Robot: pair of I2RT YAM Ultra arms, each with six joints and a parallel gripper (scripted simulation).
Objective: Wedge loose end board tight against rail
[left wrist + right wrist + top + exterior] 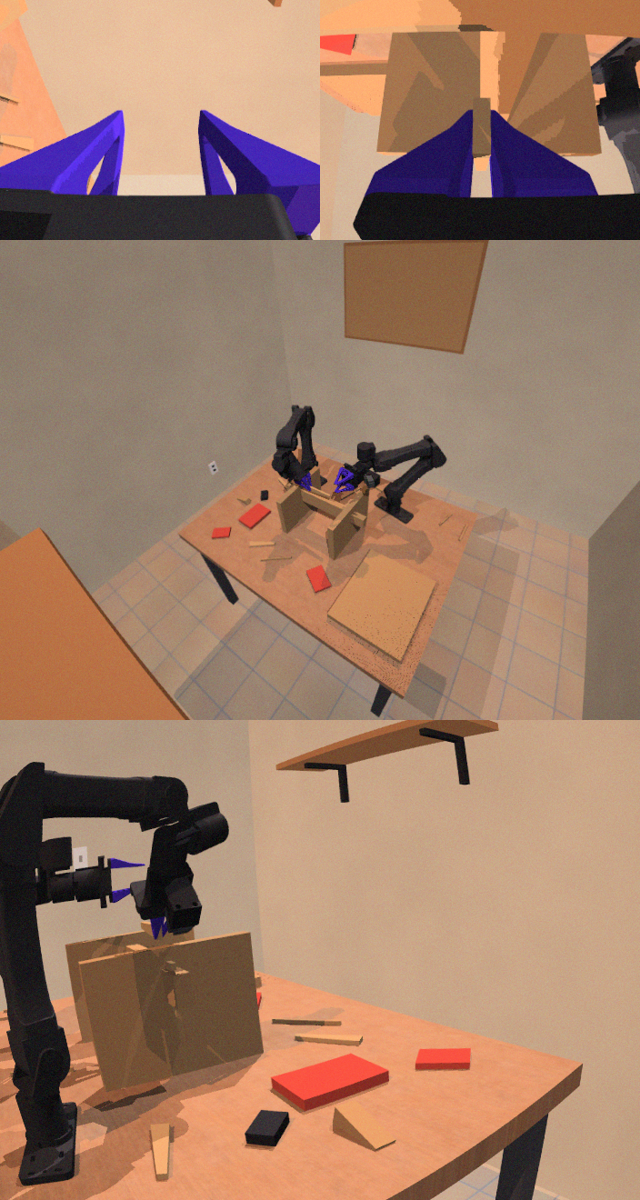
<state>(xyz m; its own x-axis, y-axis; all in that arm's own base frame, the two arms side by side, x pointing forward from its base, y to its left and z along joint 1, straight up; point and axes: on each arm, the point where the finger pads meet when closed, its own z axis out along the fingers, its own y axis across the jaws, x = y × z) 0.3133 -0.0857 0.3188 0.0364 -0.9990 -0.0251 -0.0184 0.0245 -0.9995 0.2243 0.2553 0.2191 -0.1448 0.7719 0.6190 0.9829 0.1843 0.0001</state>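
Now: right hand 1 cm past the rail, 6 cm to the right of it and 7 cm above it. Also, from my right hand: black block 33 cm to the right, 21 cm below; then flat panel 19 cm ahead, 47 cm to the left, 21 cm below.
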